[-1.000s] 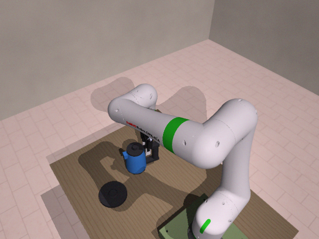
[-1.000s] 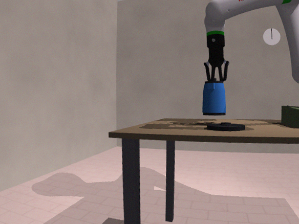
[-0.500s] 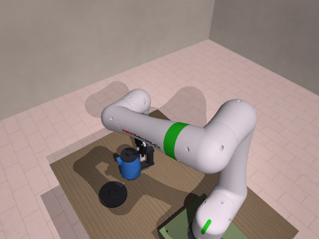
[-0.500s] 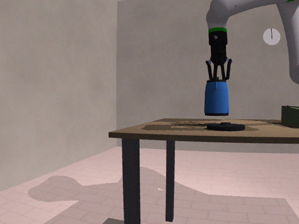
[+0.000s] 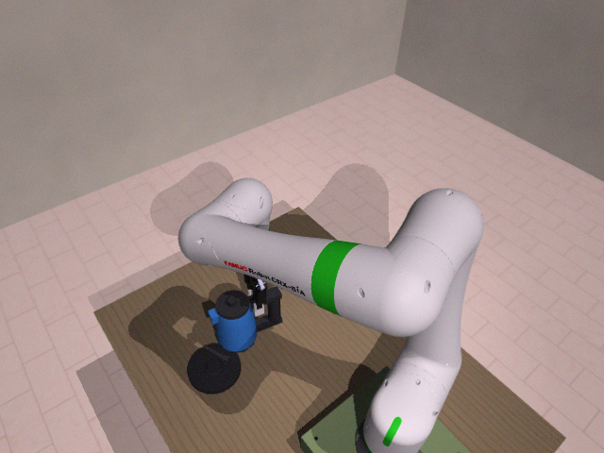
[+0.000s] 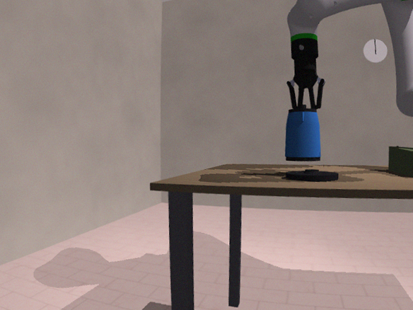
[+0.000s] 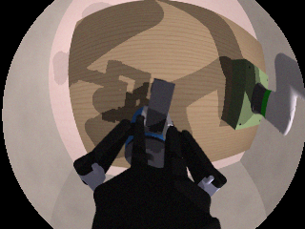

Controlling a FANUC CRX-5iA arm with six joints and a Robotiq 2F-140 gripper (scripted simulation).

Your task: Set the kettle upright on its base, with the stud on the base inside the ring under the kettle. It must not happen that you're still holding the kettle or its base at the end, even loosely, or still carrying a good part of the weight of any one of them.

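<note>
My gripper is now 10 mm short of the blue kettle, 30 mm to the right of it and 40 mm above it. From my hand the other things lie so: round black base (20 mm behind, 160 mm to the left, 170 mm below).
</note>
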